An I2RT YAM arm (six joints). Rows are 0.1 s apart.
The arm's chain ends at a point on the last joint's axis. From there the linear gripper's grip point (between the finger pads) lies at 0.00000 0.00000 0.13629 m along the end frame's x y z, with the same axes.
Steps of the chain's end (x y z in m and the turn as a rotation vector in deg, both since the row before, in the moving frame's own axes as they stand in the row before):
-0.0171, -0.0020, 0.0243, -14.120, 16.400, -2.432
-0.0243, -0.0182, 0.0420, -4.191, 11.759, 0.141
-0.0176, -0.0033, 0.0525, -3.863, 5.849, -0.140
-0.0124, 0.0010, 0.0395, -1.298, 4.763, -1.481
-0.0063, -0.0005, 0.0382, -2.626, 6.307, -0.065
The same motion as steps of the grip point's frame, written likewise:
0.0217, 0.0300, 0.0147, -14.120, 16.400, -2.432
0.0034, -0.0083, 0.0388, -4.191, 11.759, 0.141
-0.0037, 0.0058, 0.0515, -3.863, 5.849, -0.140
-0.0010, 0.0039, 0.0390, -1.298, 4.763, -1.481
0.0087, 0.0057, 0.0372, -2.626, 6.307, -0.065

